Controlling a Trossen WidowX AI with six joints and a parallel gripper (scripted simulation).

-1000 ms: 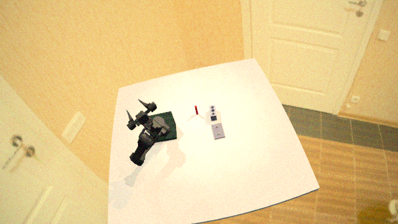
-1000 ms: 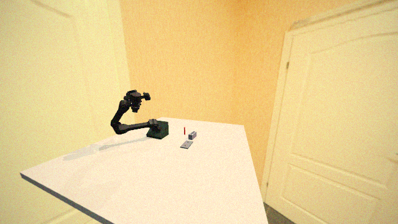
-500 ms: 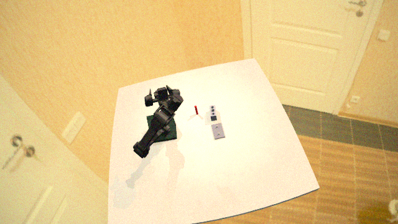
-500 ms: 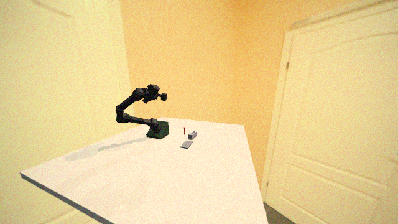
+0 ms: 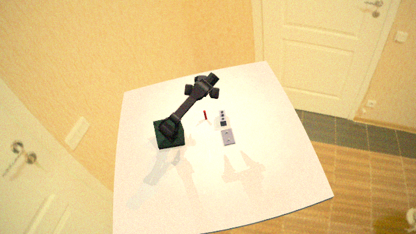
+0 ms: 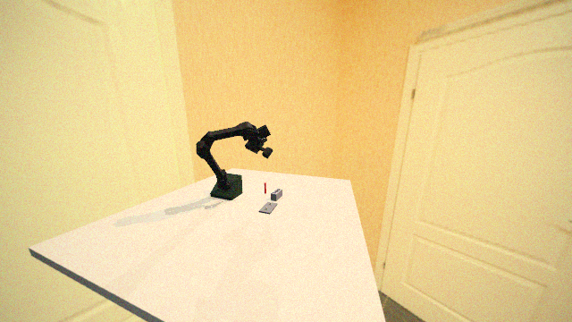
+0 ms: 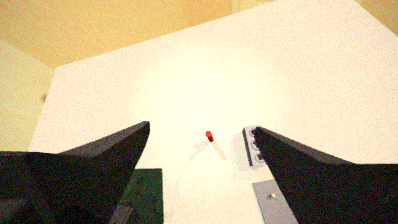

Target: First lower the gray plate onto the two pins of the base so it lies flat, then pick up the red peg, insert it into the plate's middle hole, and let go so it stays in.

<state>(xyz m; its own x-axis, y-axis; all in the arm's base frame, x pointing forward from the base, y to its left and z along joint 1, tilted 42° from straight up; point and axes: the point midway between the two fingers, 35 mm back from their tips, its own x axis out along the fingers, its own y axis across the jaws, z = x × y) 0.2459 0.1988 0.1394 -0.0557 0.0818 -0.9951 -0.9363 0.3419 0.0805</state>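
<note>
The gray plate is 100 mm ahead of my gripper tip and 250 mm below it. Also, from my gripper tip: red peg 10 mm behind, 50 mm to the left, 250 mm below.
</note>
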